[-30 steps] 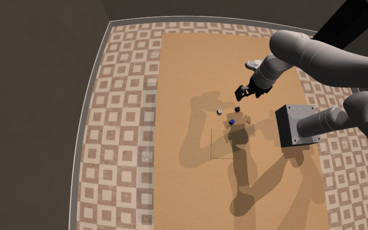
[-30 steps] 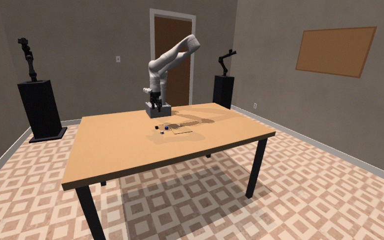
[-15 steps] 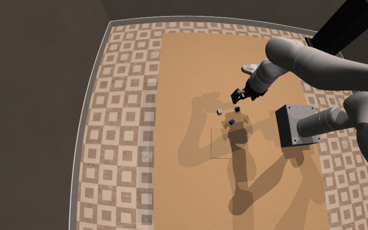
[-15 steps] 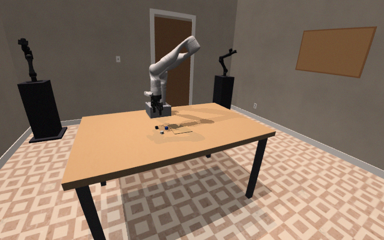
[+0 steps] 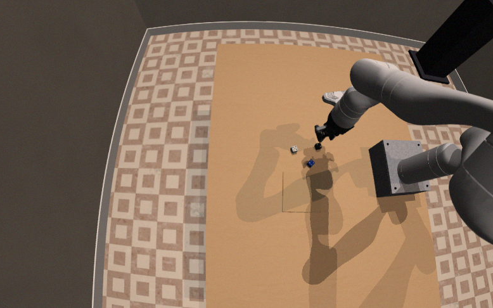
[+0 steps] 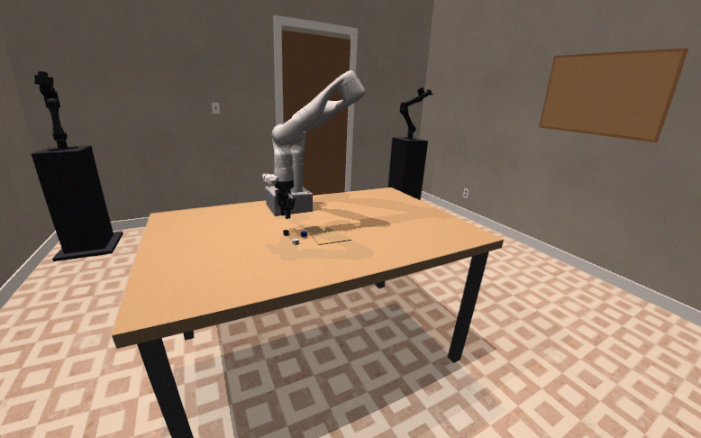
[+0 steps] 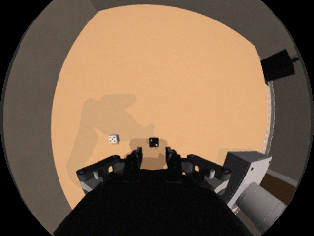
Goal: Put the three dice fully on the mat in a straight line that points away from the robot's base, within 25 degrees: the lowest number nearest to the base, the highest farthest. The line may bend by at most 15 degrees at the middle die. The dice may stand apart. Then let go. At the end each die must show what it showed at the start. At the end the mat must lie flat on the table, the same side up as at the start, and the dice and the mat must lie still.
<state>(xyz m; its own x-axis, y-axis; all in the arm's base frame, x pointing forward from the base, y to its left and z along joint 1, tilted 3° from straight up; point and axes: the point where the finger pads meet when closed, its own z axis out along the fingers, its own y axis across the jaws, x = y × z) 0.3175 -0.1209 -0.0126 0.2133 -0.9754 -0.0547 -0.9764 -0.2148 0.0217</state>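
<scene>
Now: the black die 9 cm below my hand. Also, from my hand: blue die: 9 cm below, 7 cm to the left, 4 cm ahead; mat: 17 cm to the left, 10 cm below, 7 cm ahead; white die: 9 cm below, 9 cm ahead, 1 cm to the left.
</scene>
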